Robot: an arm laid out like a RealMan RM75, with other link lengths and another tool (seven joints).
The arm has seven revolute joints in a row. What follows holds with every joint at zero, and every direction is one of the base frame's. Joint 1 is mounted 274.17 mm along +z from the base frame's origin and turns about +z. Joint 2 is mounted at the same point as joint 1 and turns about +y. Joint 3 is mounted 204.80 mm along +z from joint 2 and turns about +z. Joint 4 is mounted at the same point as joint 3 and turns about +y. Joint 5 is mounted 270.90 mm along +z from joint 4 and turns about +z. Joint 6 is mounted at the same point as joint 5 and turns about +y. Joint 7 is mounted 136.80 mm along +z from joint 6 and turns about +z. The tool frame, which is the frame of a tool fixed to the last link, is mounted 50.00 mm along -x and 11.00 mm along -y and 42.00 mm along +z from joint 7; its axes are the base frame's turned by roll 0.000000, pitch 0.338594 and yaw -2.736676 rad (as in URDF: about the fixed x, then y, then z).
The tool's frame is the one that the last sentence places.
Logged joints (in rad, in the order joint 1, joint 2, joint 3, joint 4, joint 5, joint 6, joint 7), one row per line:
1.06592 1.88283 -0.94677 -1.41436 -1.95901 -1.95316 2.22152
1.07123 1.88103 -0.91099 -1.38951 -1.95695 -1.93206 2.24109
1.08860 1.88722 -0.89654 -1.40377 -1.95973 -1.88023 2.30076
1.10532 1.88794 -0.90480 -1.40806 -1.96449 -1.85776 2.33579
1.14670 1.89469 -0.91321 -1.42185 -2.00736 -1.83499 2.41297
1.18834 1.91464 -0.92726 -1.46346 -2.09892 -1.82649 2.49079
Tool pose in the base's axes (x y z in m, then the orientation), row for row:
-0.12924 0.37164 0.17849 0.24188 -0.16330 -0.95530 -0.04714
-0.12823 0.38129 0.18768 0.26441 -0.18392 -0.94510 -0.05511
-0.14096 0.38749 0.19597 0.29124 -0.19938 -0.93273 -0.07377
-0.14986 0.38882 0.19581 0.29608 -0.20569 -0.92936 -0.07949
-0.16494 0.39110 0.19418 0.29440 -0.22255 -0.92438 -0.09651
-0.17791 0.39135 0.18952 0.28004 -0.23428 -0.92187 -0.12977
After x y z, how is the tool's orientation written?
As a quaternion, w x y z.
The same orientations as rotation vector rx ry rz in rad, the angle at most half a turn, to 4 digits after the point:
-0.4465 -2.6120 -0.1289
-0.4971 -2.5542 -0.1489
-0.5316 -2.4868 -0.1967
-0.5471 -2.4718 -0.2114
-0.5924 -2.4606 -0.2569
-0.6282 -2.4717 -0.3479

